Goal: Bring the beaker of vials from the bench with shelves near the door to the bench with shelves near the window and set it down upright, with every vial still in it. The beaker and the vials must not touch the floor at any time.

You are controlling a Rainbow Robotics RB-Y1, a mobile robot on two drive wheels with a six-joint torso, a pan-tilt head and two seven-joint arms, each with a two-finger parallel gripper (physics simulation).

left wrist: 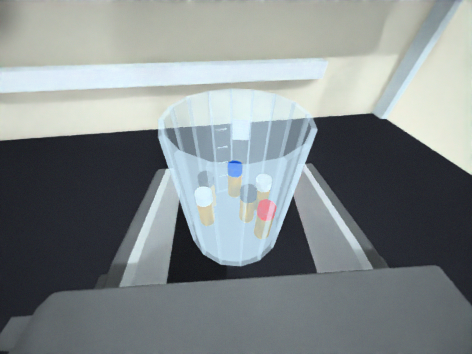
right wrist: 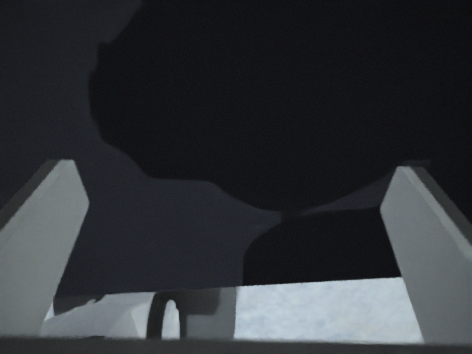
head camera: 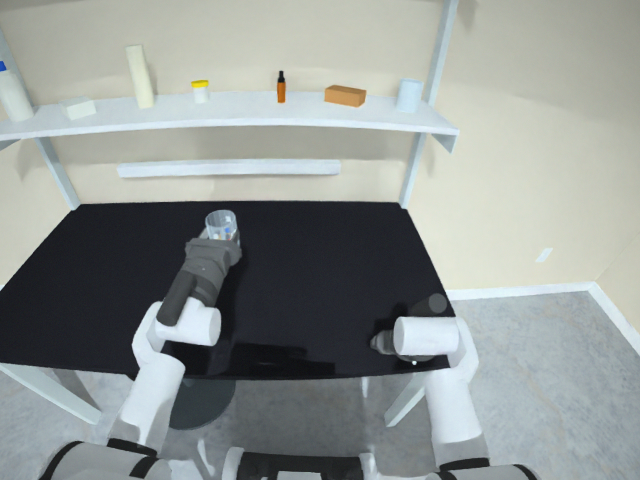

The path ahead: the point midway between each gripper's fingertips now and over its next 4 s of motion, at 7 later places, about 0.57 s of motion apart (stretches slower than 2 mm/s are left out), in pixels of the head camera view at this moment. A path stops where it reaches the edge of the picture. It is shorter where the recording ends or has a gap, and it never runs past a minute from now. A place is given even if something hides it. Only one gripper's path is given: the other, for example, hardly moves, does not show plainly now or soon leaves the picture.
The left gripper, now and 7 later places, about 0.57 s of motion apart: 222, 231; 226, 219; 228, 216; 228, 221; 228, 222; 229, 226; 232, 241; 236, 261
